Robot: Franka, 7 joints.
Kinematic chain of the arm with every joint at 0, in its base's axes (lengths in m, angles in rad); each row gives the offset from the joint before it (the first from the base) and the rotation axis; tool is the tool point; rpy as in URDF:
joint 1: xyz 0 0 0.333 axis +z
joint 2: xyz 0 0 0 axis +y
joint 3: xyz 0 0 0.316 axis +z
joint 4: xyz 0.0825 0 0 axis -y
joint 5: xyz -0.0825 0 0.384 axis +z
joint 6: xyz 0 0 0 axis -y
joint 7: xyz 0.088 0 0 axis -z
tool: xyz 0 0 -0.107 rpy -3.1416 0 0
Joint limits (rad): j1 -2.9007..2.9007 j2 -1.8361..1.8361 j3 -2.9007..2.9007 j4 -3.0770..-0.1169 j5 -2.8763..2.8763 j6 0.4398..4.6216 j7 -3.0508..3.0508
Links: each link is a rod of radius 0.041 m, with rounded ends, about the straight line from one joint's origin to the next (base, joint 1, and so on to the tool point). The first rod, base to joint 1, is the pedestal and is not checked.
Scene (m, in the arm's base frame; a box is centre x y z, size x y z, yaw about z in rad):
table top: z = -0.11
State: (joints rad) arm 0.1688 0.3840 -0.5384 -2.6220 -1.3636 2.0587 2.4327
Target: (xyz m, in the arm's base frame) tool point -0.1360 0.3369 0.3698
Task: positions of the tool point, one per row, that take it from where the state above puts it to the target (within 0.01 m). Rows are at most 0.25 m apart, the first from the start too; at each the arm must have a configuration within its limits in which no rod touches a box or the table.
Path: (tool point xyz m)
1: 0.3652 -0.0131 0.1618
2: 0.3311 0.1777 0.2141
3: 0.2081 0.3180 0.2739
4: 0.0358 0.3732 0.3291
5: -0.1360 0.3369 0.3698

